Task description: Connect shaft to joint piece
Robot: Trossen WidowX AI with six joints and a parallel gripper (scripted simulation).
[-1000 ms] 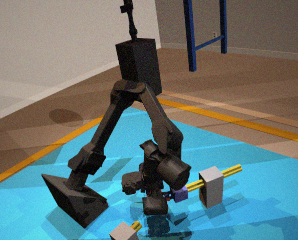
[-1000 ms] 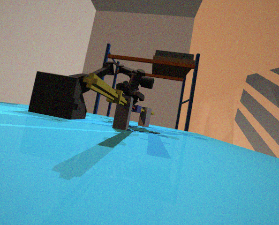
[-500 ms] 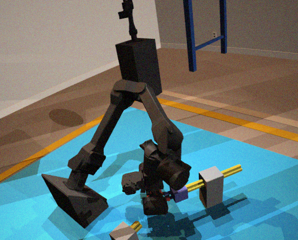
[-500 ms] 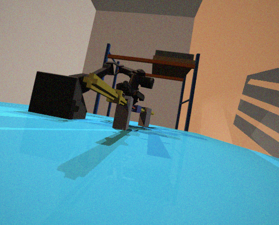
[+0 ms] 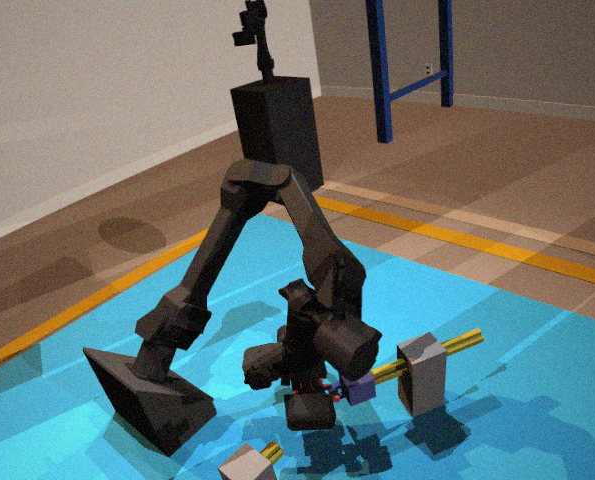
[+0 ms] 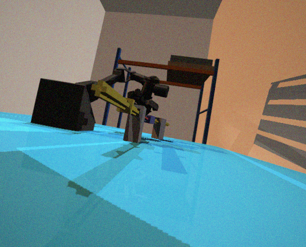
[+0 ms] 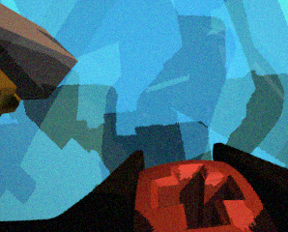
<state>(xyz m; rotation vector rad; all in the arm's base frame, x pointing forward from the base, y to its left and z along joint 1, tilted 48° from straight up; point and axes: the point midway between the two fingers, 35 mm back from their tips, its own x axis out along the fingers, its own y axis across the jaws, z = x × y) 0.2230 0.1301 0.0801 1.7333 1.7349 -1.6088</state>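
Right now the red square joint piece is 30 mm above my gripper tip, 20 mm to the left of it and 10 mm ahead of it.
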